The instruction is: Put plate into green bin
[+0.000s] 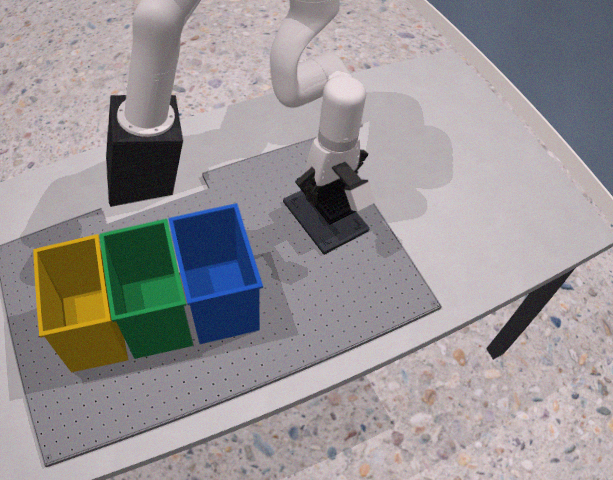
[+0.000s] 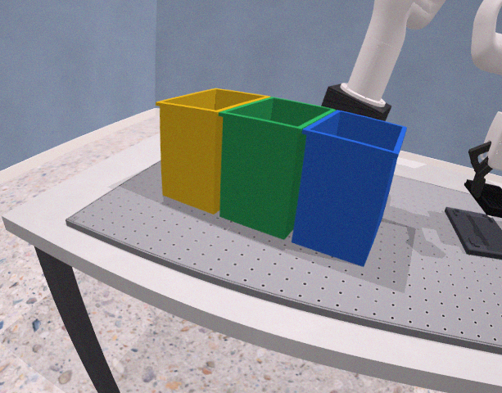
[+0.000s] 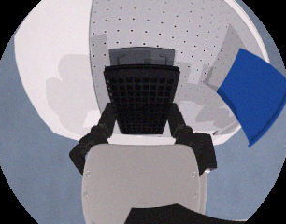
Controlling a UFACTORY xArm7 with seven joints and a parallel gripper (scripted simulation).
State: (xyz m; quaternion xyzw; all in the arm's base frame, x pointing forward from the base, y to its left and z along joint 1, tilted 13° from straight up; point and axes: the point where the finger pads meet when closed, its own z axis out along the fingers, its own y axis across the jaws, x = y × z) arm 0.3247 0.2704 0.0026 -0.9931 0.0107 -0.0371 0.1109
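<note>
Now: the dark plate nest 9 cm below my hand. Also, from my hand: blue bin 6 cm ahead, 30 cm to the right; then green bin 2 cm ahead, 43 cm to the right; then black 96-well plate 1 cm below.
</note>
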